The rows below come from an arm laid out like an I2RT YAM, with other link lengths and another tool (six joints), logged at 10 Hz.
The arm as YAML. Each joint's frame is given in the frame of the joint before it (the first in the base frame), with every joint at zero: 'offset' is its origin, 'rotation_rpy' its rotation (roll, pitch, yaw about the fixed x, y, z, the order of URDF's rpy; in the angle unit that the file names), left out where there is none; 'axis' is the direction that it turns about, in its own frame. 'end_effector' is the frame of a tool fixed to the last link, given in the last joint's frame.
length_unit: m
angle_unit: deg
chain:
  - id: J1
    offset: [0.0, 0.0, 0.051]
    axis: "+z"
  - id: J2
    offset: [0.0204, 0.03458, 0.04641]
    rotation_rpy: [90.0, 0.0, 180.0]
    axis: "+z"
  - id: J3
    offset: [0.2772, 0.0, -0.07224]
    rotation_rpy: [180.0, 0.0, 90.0]
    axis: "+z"
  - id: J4
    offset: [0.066, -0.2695, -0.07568]
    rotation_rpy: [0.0, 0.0, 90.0]
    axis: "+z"
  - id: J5
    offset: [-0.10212, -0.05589, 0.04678]
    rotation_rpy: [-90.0, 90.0, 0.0]
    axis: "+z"
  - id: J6
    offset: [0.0, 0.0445, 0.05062]
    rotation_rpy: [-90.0, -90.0, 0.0]
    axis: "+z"
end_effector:
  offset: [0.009, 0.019, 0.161]
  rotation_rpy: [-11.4, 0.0, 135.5]
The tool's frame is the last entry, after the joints.
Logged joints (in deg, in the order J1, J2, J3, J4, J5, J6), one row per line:
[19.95 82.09 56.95 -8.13 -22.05 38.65]
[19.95 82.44 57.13 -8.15 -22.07 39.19]
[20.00 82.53 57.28 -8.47 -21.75 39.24]
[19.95 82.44 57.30 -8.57 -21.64 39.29]
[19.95 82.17 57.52 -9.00 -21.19 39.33]
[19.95 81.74 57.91 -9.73 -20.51 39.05]
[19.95 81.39 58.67 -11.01 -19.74 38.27]
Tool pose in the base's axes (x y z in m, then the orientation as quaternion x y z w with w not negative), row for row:
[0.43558 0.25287 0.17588 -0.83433 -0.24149 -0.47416 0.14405]
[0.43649 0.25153 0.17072 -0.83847 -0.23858 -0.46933 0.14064]
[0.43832 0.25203 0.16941 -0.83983 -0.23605 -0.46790 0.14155]
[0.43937 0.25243 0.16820 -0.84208 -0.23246 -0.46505 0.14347]
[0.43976 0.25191 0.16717 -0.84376 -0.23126 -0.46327 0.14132]
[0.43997 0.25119 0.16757 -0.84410 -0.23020 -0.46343 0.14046]
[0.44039 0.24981 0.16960 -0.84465 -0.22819 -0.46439 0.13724]
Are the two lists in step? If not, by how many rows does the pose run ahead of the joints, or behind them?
The pose runs 2 rows behind the joints: the pose in row i belongs to the joints in row i - 2.
